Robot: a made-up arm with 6 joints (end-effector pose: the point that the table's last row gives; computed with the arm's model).
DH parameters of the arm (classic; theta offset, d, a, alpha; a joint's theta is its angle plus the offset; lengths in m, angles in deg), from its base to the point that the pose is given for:
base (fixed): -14.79 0 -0.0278 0
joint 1: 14.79 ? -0.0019 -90
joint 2: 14.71 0 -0.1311 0
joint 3: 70.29 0.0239 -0.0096 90
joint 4: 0 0.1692 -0.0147 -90
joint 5: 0 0.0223 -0.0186 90
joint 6: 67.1 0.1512 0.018 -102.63
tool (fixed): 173.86 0.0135 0 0
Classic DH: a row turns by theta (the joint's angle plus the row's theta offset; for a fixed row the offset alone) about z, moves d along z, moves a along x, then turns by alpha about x.
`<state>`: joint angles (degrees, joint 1 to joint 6).
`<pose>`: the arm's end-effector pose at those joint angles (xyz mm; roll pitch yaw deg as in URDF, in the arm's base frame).
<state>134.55 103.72 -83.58 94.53 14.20 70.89</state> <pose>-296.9 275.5 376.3 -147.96 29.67 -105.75</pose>
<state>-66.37 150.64 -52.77 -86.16 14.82 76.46</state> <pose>50.2 -65.2 25.0 -88.70 -16.42 -122.51</pose>
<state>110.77 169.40 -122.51 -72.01 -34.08 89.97</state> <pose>-295.6 281.6 149.7 -14.73 12.64 43.93</pose>
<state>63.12 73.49 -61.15 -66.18 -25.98 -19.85</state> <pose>-10.8 321.7 414.0 163.64 -70.76 -153.78</pose>
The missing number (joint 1, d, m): 0.3138
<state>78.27 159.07 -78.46 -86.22 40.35 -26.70</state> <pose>49.4 157.7 36.6 -114.77 12.34 115.28</pose>
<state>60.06 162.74 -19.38 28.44 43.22 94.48</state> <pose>-143.6 -65.3 142.6 59.39 -84.47 84.06</pose>
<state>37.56 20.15 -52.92 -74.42 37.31 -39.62</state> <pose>112.1 75.6 528.7 145.17 -52.97 132.85</pose>
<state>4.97 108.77 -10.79 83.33 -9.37 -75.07</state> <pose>74.2 6.0 105.5 -81.41 -14.58 -70.76</pose>
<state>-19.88 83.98 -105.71 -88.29 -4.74 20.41</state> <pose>294.7 -21.0 558.4 105.71 -57.19 162.08</pose>
